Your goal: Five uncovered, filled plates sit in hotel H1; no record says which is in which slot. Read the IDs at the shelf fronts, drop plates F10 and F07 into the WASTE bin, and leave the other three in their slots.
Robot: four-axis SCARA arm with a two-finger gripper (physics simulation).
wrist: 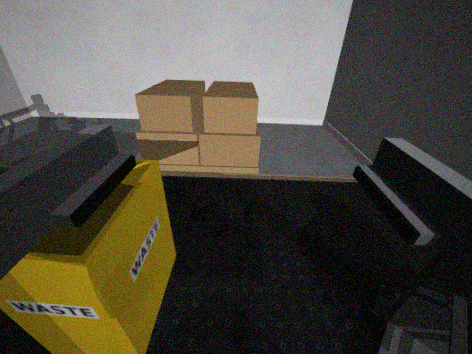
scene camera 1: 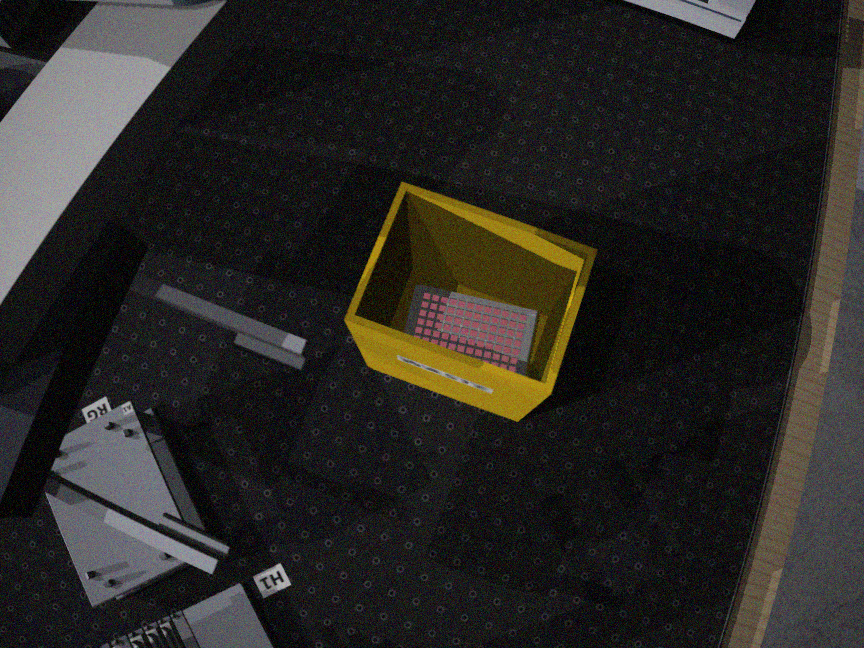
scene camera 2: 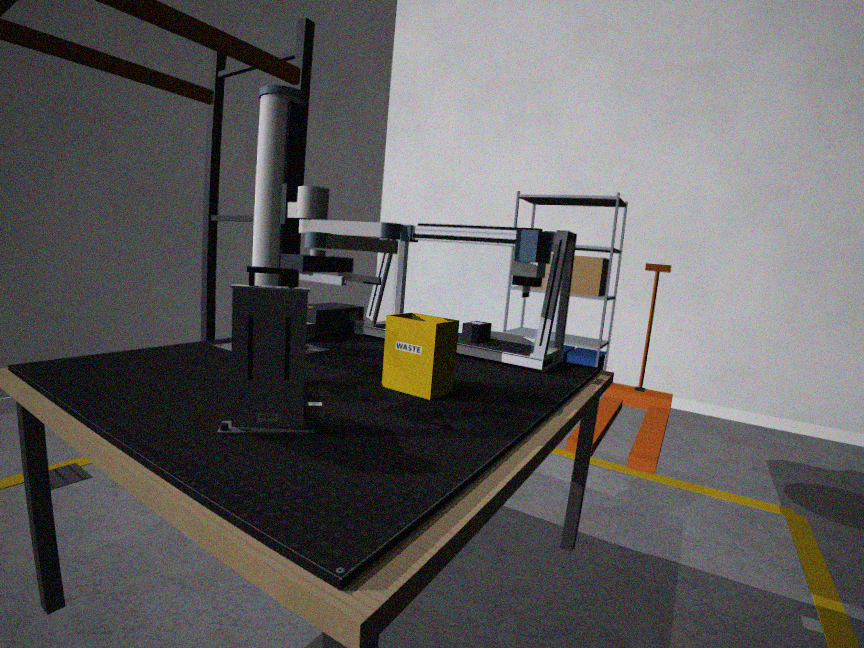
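Observation:
The yellow WASTE bin stands upright on the dark table. One uncovered plate with pink-filled wells lies inside on its floor; its ID cannot be read. Hotel H1 is cut off at the bottom of scene camera 1, beside its H1 card, and shows as a dark tower in scene camera 2. Its slots, plates and shelf-front IDs cannot be made out. My gripper is open and empty, between bin and hotel, with one finger over the RG stand.
The RG stand is a grey plate with small pegs. The pale arm link crosses the upper left. A gantry frame stands behind the bin. Cardboard boxes are stacked beyond the table edge.

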